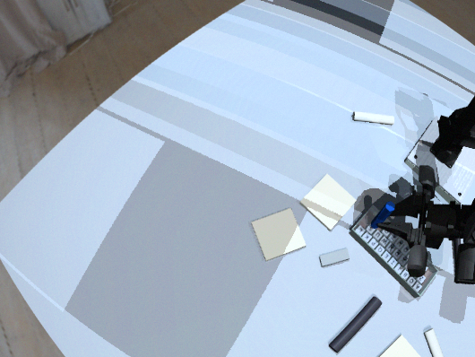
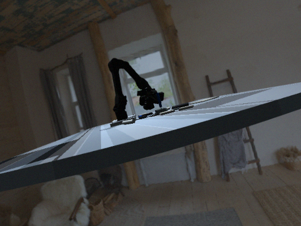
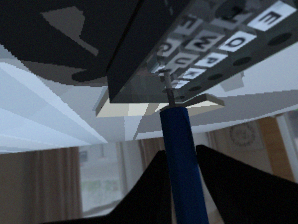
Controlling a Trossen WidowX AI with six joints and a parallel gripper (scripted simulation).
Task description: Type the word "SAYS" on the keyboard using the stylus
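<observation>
The grey eraser lies 9 cm ahead of my gripper tip, 6 cm below it and 2 cm to the right of it. From my gripper tip the other things lie so: stylus tip: 5 cm below; dark cylinder: 15 cm ahead, 10 cm to the left, 6 cm below; stylus: 1 cm below.
</observation>
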